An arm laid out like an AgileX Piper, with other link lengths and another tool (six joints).
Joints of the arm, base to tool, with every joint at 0 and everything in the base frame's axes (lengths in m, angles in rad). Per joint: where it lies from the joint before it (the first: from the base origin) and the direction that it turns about. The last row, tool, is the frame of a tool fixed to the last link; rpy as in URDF.
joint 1: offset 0.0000 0.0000 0.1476 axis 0 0 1
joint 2: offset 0.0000 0.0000 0.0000 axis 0 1 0
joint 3: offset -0.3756 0.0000 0.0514 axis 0 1 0
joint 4: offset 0.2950 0.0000 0.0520 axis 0.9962 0 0.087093
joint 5: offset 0.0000 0.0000 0.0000 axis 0 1 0
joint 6: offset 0.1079 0.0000 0.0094 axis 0.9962 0 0.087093
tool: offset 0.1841 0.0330 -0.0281 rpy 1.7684 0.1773 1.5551
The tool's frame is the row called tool.
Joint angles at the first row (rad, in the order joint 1, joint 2, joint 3, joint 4, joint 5, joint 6):
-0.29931 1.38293 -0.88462 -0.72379 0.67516 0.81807
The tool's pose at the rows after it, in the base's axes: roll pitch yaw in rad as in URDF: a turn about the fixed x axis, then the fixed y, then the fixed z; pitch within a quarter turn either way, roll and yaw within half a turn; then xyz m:
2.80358 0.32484 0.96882 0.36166 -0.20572 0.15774
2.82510 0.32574 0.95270 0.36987 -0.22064 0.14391
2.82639 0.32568 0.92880 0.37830 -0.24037 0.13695
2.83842 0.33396 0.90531 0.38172 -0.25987 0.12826
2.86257 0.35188 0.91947 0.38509 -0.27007 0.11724
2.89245 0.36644 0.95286 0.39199 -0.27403 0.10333
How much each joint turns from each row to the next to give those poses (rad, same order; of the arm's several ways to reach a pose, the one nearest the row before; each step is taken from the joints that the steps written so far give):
-0.02388 0.07701 -0.01485 -0.00304 -0.01064 0.01886
-0.03292 0.06294 -0.02754 -0.00348 -0.01884 0.00358
-0.03964 0.05141 -0.03458 -0.00789 -0.02067 0.00079
-0.03585 0.04971 -0.03307 -0.00762 -0.00576 -0.00158
-0.01499 0.04452 -0.02395 -0.00472 -0.00364 -0.02083
-0.00175 0.04826 -0.02286 -0.00001 -0.00722 -0.02570

